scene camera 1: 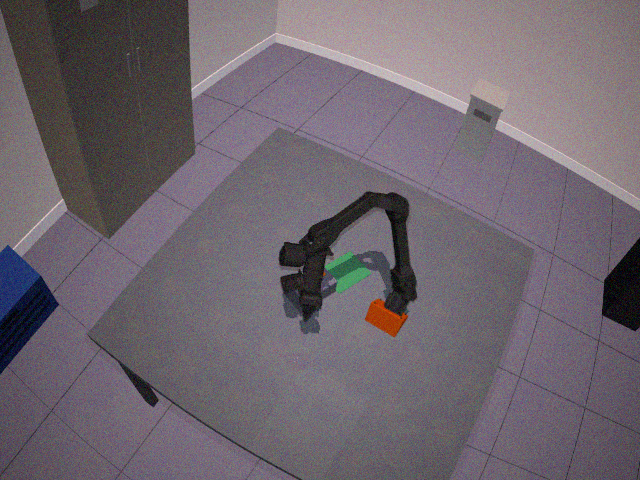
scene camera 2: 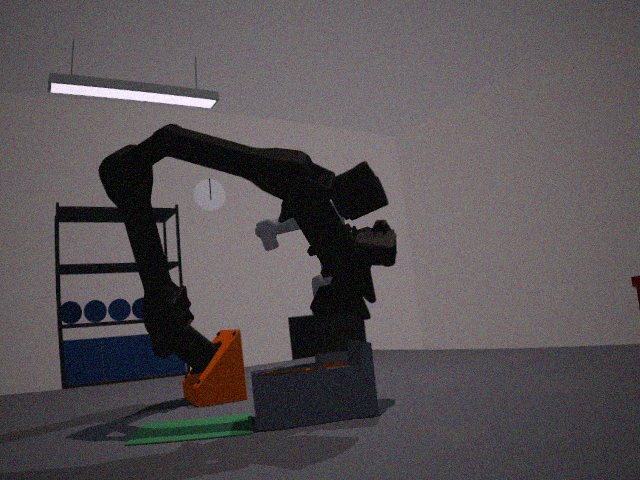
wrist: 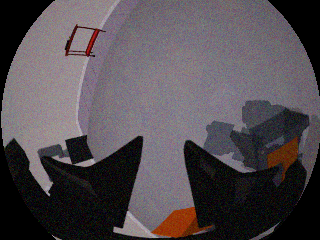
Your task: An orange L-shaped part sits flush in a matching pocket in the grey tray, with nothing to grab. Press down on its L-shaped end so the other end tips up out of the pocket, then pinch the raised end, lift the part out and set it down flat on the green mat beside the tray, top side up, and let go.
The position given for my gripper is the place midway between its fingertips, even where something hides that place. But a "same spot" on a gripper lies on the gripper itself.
my gripper: scene camera 1 304, 316; scene camera 2; wrist
same spot on my gripper: point(scene camera 2: 362, 280) = point(wrist: 127, 179)
same spot on green mat: point(scene camera 1: 348, 270) = point(scene camera 2: 182, 428)
